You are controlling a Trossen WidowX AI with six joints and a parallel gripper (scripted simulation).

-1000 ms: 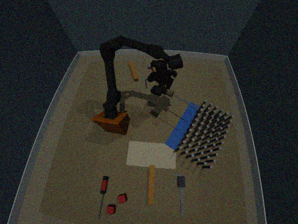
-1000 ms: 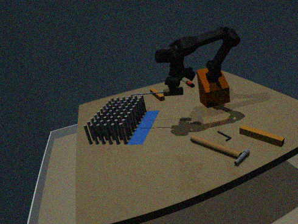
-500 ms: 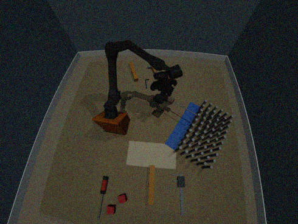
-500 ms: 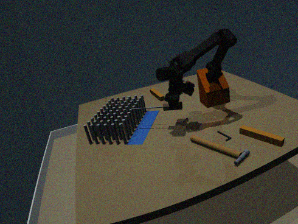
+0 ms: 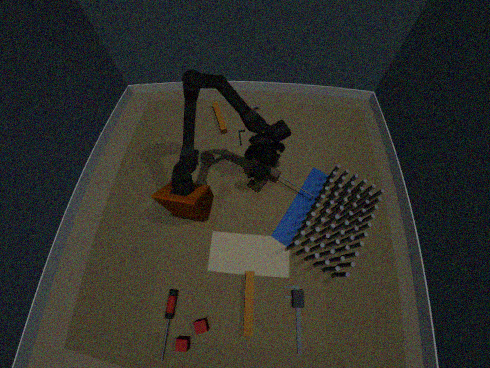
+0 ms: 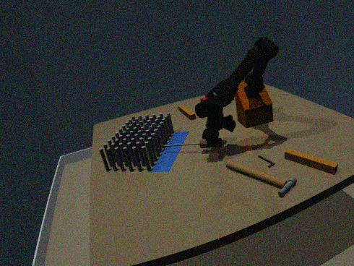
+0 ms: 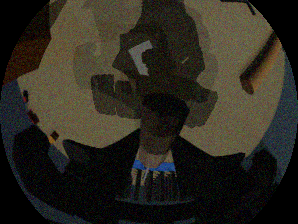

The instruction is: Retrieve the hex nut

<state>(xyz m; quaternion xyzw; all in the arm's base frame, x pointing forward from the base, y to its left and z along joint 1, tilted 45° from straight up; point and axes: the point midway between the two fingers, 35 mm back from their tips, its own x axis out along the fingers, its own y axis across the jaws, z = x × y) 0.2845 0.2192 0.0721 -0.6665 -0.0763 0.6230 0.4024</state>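
Right now my gripper tip is 16 cm short of the blue taped strip, 11 cm to the left of it and 3 cm above it. The rest, counted from my gripper tip: hook tool 9 cm ahead, 4 cm to the right; hex key 17 cm behind, 21 cm to the left, 3 cm below.
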